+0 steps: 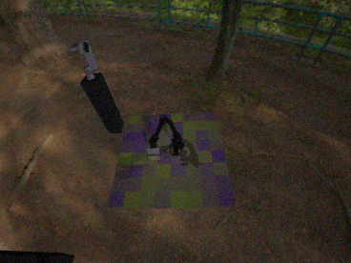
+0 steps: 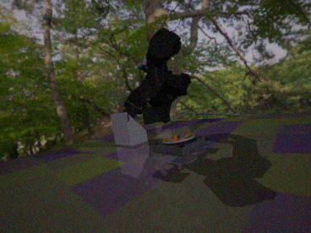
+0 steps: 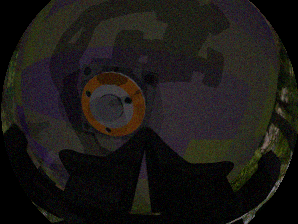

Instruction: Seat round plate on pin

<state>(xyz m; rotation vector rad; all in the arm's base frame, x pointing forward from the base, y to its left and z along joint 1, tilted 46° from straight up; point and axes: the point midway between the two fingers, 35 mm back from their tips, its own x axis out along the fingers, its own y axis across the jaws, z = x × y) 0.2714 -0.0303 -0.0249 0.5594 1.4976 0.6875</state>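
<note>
Right now the round plate is 30 mm to the left of my gripper tip and 50 mm below it. Also, from my gripper tip: dark base 10 mm behind, 50 mm to the left, 70 mm below.
</note>
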